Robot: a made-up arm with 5 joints. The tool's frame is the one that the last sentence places.
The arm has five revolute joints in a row. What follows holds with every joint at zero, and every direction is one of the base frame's.
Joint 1 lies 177 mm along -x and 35.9 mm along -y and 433.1 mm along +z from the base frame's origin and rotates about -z.
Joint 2 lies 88 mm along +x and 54 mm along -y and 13.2 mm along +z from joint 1 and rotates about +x.
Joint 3 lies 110.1 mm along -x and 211.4 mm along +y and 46.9 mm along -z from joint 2 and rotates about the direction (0.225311, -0.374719, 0.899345).
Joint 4 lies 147.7 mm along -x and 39 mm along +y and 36.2 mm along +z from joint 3 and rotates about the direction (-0.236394, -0.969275, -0.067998).
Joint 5 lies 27.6 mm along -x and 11.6 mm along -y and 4.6 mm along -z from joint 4 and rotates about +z.
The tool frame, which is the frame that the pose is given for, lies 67.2 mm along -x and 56.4 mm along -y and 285.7 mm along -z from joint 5; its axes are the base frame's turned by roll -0.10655, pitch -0.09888 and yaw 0.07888 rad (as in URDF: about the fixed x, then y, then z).
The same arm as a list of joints. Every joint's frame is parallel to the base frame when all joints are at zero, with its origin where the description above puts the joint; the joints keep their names.
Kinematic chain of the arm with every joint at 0, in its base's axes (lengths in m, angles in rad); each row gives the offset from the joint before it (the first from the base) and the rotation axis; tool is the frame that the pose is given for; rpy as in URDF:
joint 1: xyz -0.177 -0.0359 0.4331 axis -z
joint 2: xyz 0.088 -0.054 0.0132 axis +x
joint 3: xyz -0.1101 0.2114 -0.0469 axis 0.225311 -0.374719 0.899345
joint 4: xyz -0.1477 0.039 0.0362 axis -0.236394 -0.969275 -0.067998
joint 5: xyz -0.0276 -0.0116 -0.0046 axis +z
tool: xyz -0.0672 -0.0564 -0.2857 rpy -0.1066 -0.0989 0.0789

